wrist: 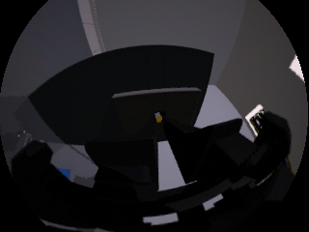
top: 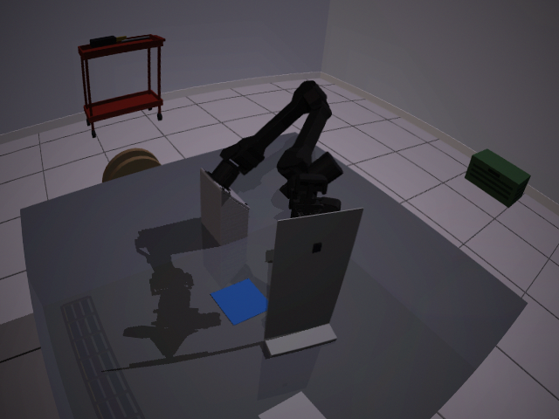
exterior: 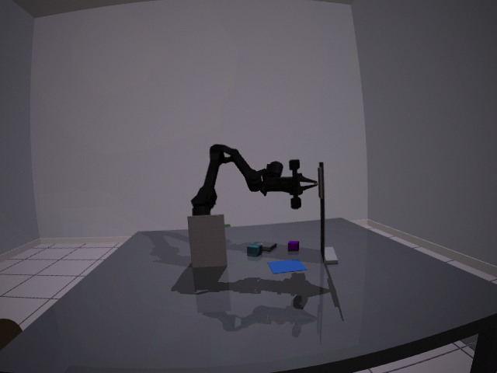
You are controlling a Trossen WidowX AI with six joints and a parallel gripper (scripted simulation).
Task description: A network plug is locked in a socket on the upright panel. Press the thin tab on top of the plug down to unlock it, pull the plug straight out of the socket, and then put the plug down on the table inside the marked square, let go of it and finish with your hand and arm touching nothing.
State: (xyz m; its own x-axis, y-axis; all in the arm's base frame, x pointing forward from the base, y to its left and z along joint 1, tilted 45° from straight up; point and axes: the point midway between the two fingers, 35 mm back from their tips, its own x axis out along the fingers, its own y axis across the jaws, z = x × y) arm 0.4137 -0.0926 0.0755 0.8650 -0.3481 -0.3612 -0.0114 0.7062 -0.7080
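Right now my gripper tip is 290 mm above the blue marked square, 140 mm past it and 60 mm to the left of it. The rest, counted from my gripper tip: upright dark panel (120 mm below, 30 mm ahead, 10 mm to the right); then yellowish network plug (10 mm ahead); then purple cube (270 mm below, 150 mm to the left, 60 mm behind).
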